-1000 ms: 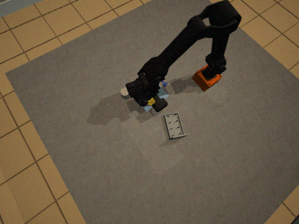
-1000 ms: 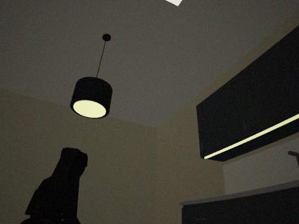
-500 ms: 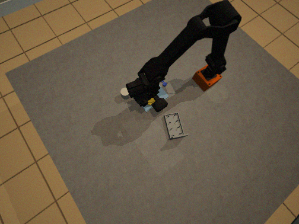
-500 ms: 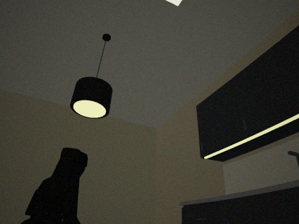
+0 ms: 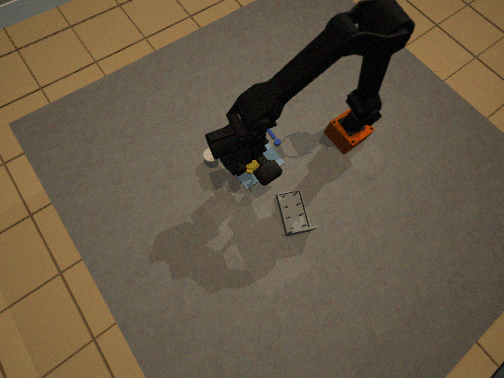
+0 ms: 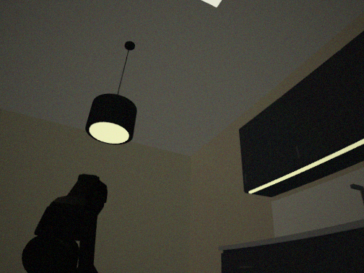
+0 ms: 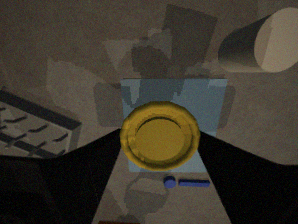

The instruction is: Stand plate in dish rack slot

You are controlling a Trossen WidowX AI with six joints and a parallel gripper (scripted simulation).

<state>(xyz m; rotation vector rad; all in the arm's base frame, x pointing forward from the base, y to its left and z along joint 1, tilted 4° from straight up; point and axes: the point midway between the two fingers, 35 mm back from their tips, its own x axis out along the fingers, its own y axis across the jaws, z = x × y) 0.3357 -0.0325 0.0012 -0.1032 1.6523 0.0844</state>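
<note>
Right now my gripper tip is 20 mm past the blue mat, 20 mm to the left of it and 50 mm above it. From my gripper tip the other things lie so: blue utensil 120 mm behind, 70 mm to the right, 50 mm below; yellow plate 10 mm above; white cup 90 mm ahead, 80 mm to the right, 30 mm below.
</note>
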